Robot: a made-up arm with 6 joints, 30 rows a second.
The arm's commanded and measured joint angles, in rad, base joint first. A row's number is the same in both.
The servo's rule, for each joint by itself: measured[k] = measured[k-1] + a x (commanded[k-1-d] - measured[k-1]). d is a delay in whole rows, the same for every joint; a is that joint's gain. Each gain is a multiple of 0.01, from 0.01 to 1. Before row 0 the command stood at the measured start. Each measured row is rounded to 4 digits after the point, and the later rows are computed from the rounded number. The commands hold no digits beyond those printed.
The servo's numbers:
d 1
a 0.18 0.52 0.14 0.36 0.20 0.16
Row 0, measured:
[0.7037 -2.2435 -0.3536 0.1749 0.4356 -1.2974]
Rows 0 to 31, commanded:
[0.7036 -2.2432 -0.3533 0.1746 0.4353 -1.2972]
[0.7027 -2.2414 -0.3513 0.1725 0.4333 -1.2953]
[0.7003 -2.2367 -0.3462 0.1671 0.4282 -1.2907]
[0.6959 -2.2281 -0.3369 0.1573 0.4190 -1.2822]
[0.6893 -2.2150 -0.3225 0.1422 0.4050 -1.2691]
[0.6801 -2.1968 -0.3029 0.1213 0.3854 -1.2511]
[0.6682 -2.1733 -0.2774 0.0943 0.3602 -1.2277]
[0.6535 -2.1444 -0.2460 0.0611 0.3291 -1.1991]
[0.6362 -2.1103 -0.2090 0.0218 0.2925 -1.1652]
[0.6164 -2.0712 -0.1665 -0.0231 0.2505 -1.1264]
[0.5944 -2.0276 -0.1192 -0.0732 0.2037 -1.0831]
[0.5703 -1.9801 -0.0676 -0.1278 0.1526 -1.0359]
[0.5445 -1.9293 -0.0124 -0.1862 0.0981 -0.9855]
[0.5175 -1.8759 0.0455 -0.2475 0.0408 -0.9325]
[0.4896 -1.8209 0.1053 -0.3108 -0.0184 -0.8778]
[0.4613 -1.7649 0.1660 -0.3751 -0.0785 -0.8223]
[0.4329 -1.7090 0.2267 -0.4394 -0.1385 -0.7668]
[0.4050 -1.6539 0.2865 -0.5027 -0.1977 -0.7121]
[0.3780 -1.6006 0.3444 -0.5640 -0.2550 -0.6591]
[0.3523 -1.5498 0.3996 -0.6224 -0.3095 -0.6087]
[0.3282 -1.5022 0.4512 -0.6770 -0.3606 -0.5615]
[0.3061 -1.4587 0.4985 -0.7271 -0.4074 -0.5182]
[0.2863 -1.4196 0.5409 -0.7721 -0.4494 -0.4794]
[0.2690 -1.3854 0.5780 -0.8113 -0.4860 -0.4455]
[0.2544 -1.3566 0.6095 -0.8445 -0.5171 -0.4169]
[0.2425 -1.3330 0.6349 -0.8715 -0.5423 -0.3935]
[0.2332 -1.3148 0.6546 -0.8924 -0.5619 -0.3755]
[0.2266 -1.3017 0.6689 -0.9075 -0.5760 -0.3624]
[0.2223 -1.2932 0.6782 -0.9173 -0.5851 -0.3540]
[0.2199 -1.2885 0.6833 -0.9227 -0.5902 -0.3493]
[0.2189 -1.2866 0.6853 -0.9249 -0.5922 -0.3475]
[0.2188 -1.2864 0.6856 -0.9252 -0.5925 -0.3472]
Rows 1 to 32, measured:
[0.7037 -2.2435 -0.3536 0.1749 0.4356 -1.2974]
[0.7037 -2.2433 -0.3536 0.1748 0.4355 -1.2974]
[0.7035 -2.2423 -0.3533 0.1740 0.4351 -1.2971]
[0.7029 -2.2394 -0.3523 0.1715 0.4337 -1.2961]
[0.7016 -2.2335 -0.3501 0.1664 0.4308 -1.2939]
[0.6994 -2.2239 -0.3462 0.1577 0.4256 -1.2899]
[0.6959 -2.2098 -0.3401 0.1446 0.4176 -1.2837]
[0.6909 -2.1908 -0.3313 0.1265 0.4061 -1.2747]
[0.6842 -2.1667 -0.3194 0.1030 0.3907 -1.2626]
[0.6756 -2.1374 -0.3039 0.0738 0.3711 -1.2470]
[0.6649 -2.1030 -0.2847 0.0389 0.3470 -1.2277]
[0.6522 -2.0638 -0.2615 -0.0015 0.3183 -1.2046]
[0.6375 -2.0203 -0.2344 -0.0470 0.2852 -1.1776]
[0.6208 -1.9730 -0.2033 -0.0971 0.2478 -1.1469]
[0.6022 -1.9225 -0.1685 -0.1512 0.2064 -1.1126]
[0.5819 -1.8697 -0.1302 -0.2087 0.1614 -1.0750]
[0.5602 -1.8152 -0.0887 -0.2686 0.1134 -1.0346]
[0.5373 -1.7600 -0.0445 -0.3301 0.0630 -0.9918]
[0.5135 -1.7048 0.0018 -0.3922 0.0109 -0.9470]
[0.4891 -1.6506 0.0498 -0.4540 -0.0423 -0.9009]
[0.4645 -1.5982 0.0988 -0.5146 -0.0957 -0.8541]
[0.4400 -1.5483 0.1481 -0.5731 -0.1487 -0.8073]
[0.4159 -1.5017 0.1972 -0.6285 -0.2004 -0.7610]
[0.3926 -1.4590 0.2453 -0.6802 -0.2502 -0.7159]
[0.3704 -1.4207 0.2919 -0.7274 -0.2974 -0.6726]
[0.3495 -1.3874 0.3364 -0.7696 -0.3413 -0.6317]
[0.3302 -1.3591 0.3782 -0.8063 -0.3815 -0.5936]
[0.3127 -1.3361 0.4169 -0.8373 -0.4176 -0.5587]
[0.2972 -1.3182 0.4522 -0.8626 -0.4493 -0.5273]
[0.2837 -1.3052 0.4838 -0.8823 -0.4765 -0.4996]
[0.2722 -1.2965 0.5117 -0.8968 -0.4992 -0.4756]
[0.2626 -1.2914 0.5360 -0.9069 -0.5178 -0.4551]

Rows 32 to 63, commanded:
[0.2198 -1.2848 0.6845 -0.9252 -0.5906 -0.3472]
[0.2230 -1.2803 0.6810 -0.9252 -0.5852 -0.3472]
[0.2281 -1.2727 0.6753 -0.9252 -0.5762 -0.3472]
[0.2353 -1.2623 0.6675 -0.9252 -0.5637 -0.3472]
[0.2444 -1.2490 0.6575 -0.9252 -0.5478 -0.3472]
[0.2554 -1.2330 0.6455 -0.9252 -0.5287 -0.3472]
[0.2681 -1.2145 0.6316 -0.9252 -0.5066 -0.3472]
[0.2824 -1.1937 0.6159 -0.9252 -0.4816 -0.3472]
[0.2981 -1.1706 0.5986 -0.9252 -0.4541 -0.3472]
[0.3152 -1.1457 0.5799 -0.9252 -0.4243 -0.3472]
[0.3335 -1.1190 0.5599 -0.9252 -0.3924 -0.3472]
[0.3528 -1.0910 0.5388 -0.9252 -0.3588 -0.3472]
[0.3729 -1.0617 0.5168 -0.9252 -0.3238 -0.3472]
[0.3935 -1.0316 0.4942 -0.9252 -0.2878 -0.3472]
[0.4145 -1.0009 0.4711 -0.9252 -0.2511 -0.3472]
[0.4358 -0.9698 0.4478 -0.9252 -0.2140 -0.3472]
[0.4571 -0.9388 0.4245 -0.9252 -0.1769 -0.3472]
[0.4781 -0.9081 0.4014 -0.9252 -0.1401 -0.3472]
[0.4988 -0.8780 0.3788 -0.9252 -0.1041 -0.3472]
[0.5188 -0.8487 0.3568 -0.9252 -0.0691 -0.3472]
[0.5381 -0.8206 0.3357 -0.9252 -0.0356 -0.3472]
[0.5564 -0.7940 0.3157 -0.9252 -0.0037 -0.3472]
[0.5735 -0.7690 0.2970 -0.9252 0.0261 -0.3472]
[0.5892 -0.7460 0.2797 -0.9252 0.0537 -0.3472]
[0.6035 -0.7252 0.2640 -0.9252 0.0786 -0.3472]
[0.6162 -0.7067 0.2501 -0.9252 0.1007 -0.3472]
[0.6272 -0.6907 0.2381 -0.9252 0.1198 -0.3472]
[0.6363 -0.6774 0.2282 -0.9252 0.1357 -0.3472]
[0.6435 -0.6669 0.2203 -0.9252 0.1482 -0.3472]
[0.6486 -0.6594 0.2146 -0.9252 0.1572 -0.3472]
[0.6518 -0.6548 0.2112 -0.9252 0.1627 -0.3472]
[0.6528 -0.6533 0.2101 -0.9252 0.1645 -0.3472]
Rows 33 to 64, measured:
[0.2547 -1.2888 0.5569 -0.9135 -0.5327 -0.4378]
[0.2484 -1.2867 0.5748 -0.9177 -0.5443 -0.4233]
[0.2438 -1.2834 0.5897 -0.9204 -0.5525 -0.4111]
[0.2410 -1.2778 0.6017 -0.9221 -0.5572 -0.4009]
[0.2400 -1.2697 0.6109 -0.9232 -0.5585 -0.3923]
[0.2408 -1.2589 0.6174 -0.9239 -0.5564 -0.3851]
[0.2434 -1.2454 0.6213 -0.9244 -0.5509 -0.3790]
[0.2478 -1.2293 0.6227 -0.9247 -0.5420 -0.3739]
[0.2540 -1.2108 0.6217 -0.9249 -0.5299 -0.3696]
[0.2619 -1.1899 0.6185 -0.9250 -0.5147 -0.3660]
[0.2715 -1.1669 0.6131 -0.9251 -0.4966 -0.3630]
[0.2827 -1.1420 0.6057 -0.9251 -0.4758 -0.3605]
[0.2953 -1.1155 0.5963 -0.9251 -0.4524 -0.3584]
[0.3093 -1.0875 0.5852 -0.9251 -0.4267 -0.3566]
[0.3245 -1.0584 0.5725 -0.9251 -0.3989 -0.3551]
[0.3407 -1.0285 0.5583 -0.9251 -0.3693 -0.3538]
[0.3578 -0.9980 0.5428 -0.9251 -0.3382 -0.3527]
[0.3757 -0.9672 0.5262 -0.9251 -0.3059 -0.3518]
[0.3941 -0.9365 0.5087 -0.9251 -0.2727 -0.3511]
[0.4129 -0.9061 0.4905 -0.9251 -0.2390 -0.3505]
[0.4320 -0.8763 0.4718 -0.9251 -0.2050 -0.3500]
[0.4511 -0.8473 0.4527 -0.9251 -0.1711 -0.3496]
[0.4701 -0.8196 0.4335 -0.9251 -0.1376 -0.3492]
[0.4887 -0.7933 0.4144 -0.9251 -0.1049 -0.3489]
[0.5068 -0.7687 0.3955 -0.9251 -0.0732 -0.3486]
[0.5242 -0.7461 0.3771 -0.9251 -0.0428 -0.3484]
[0.5408 -0.7256 0.3593 -0.9251 -0.0141 -0.3482]
[0.5564 -0.7075 0.3423 -0.9251 0.0127 -0.3480]
[0.5708 -0.6918 0.3263 -0.9251 0.0373 -0.3479]
[0.5839 -0.6789 0.3115 -0.9251 0.0595 -0.3478]
[0.5955 -0.6688 0.2979 -0.9251 0.0790 -0.3477]
[0.6056 -0.6615 0.2858 -0.9251 0.0957 -0.3476]

